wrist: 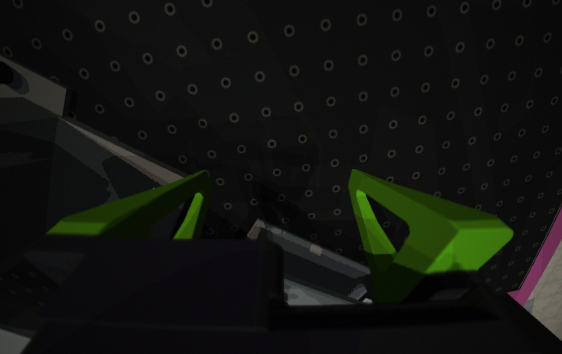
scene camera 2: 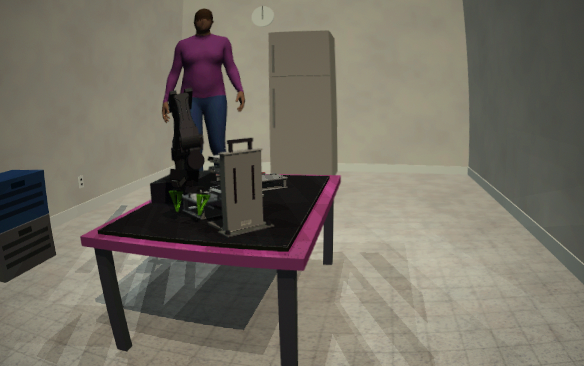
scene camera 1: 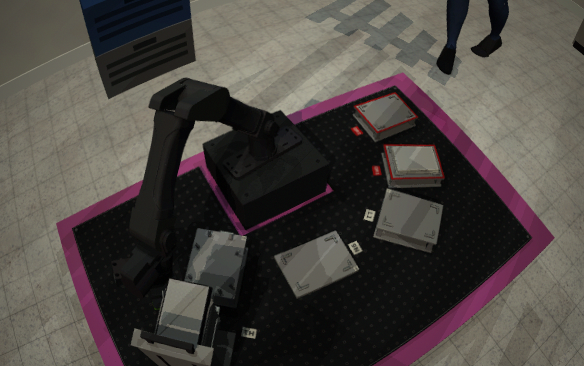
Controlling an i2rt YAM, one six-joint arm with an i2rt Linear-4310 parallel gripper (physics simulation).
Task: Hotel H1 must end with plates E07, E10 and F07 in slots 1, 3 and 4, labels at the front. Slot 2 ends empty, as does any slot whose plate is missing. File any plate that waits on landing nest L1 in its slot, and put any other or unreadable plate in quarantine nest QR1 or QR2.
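Frame: origin at the arm's base, x ahead, y left, z up, level; centimetres.
Seen in the pictures: gripper, between the fingertips: (wrist: 280, 177) (scene camera 2: 188, 213) (scene camera 1: 160, 291); arm's base, origin of its link: (scene camera 1: 262, 153).
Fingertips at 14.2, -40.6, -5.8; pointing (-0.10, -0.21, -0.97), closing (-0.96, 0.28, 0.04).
Observation:
Pixels of each thing's middle, then the offset from my fingertips to it, as dx, dy, dz.
- Hotel H1, middle of its body: (scene camera 1: 187, 343) (scene camera 2: 235, 183) +18.1, -1.9, +11.1
- Landing nest L1, middle of its body: (scene camera 1: 409, 220) (scene camera 2: 266, 181) +20.7, +60.1, -0.7
- light plate, middle of its body: (scene camera 1: 415, 159) +8.8, +74.5, +1.2
- nearer red-edged quarantine nest, middle of its body: (scene camera 1: 413, 165) +8.8, +74.5, -1.2
- farther red-edged quarantine nest, middle of its body: (scene camera 1: 385, 115) -9.3, +82.0, -1.2
- flat nest, middle of its body: (scene camera 1: 316, 263) +14.2, +34.8, -2.6
Hotel H1 (scene camera 1: 172, 353) (scene camera 2: 242, 192) stands at the table's near left in scene view 1, with a handle on its end panel. Its plates, slots and plate labels cannot be read. Landing nest L1 (scene camera 1: 411, 219) is a raised grey stand with no plate on it. A light plate (scene camera 1: 414, 158) lies on the nearer red-edged quarantine nest (scene camera 1: 411, 178). The farther red-edged quarantine nest (scene camera 1: 385, 111) bears no plate. My gripper (scene camera 2: 189, 202) (wrist: 280, 177) is open and empty, low over the mat beside the hotel. In scene view 1 its fingers are mostly hidden behind the arm and the hotel.
A grey stand with pegs (scene camera 1: 215, 262) stands close beside the hotel, between it and the arm's base (scene camera 1: 267, 172). A flat nest (scene camera 1: 317, 264) labelled N6 lies at the middle. The magenta table edge (scene camera 1: 84, 295) (wrist: 537, 262) runs beyond the gripper. A person (scene camera 2: 204, 65) stands behind the table.

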